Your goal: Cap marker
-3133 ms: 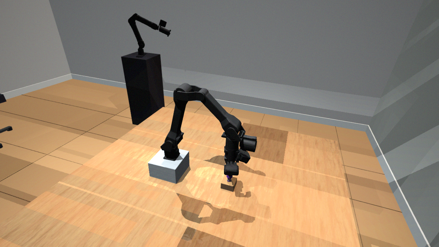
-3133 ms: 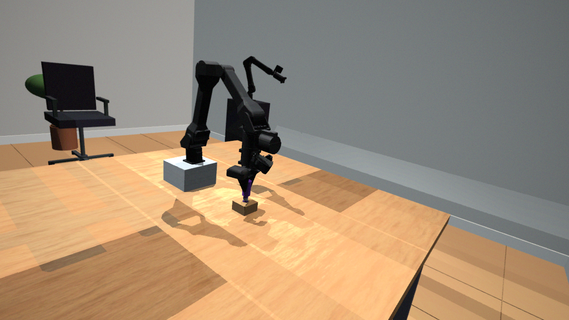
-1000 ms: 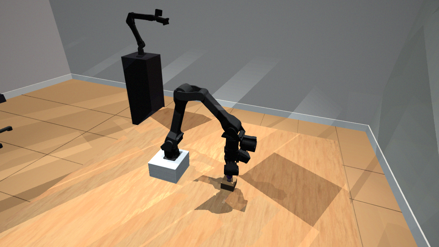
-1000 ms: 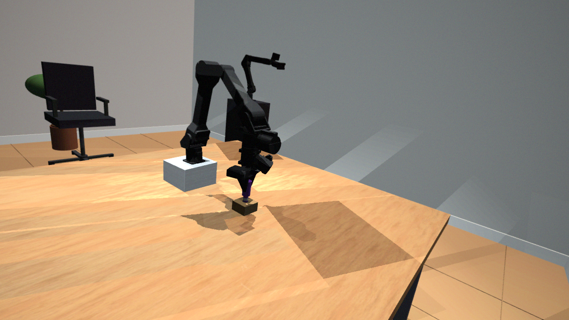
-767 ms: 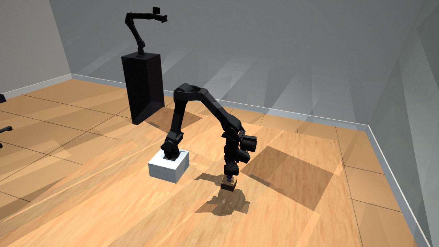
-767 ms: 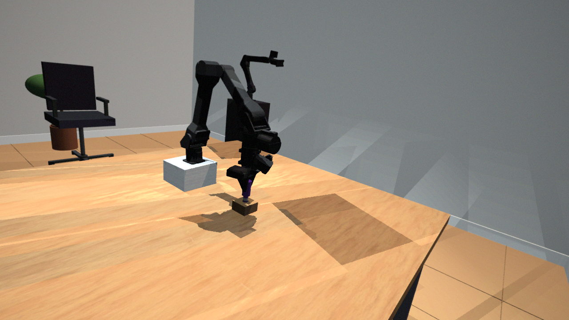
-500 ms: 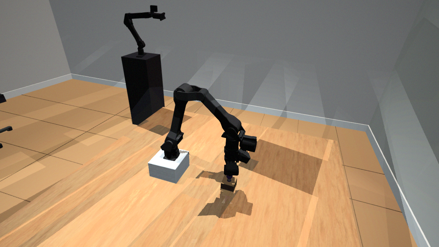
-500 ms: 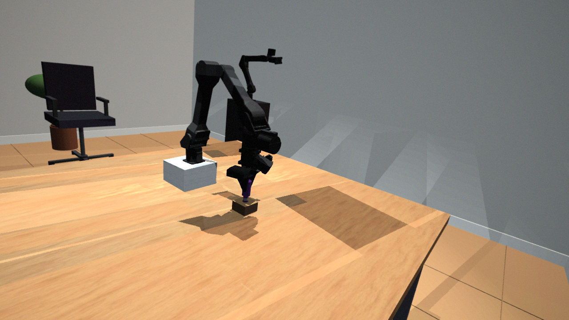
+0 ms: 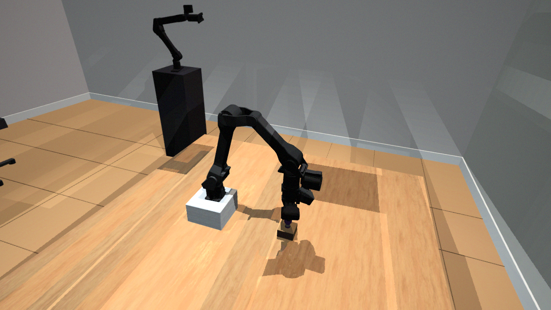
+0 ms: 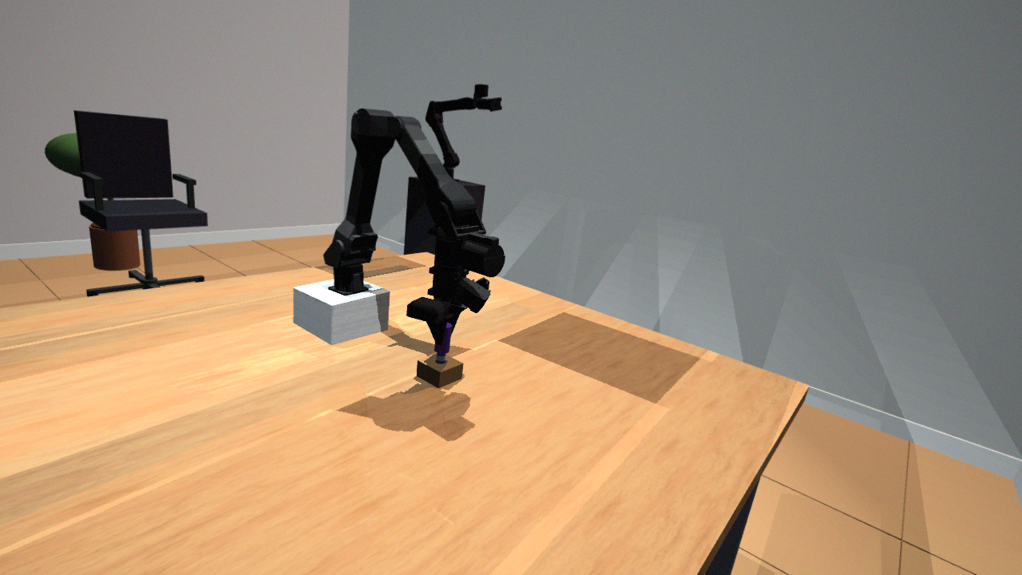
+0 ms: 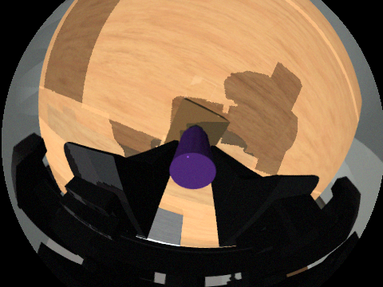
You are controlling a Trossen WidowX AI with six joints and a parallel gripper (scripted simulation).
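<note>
Now: gripper tip 10 mm below the purple cap.
</note>
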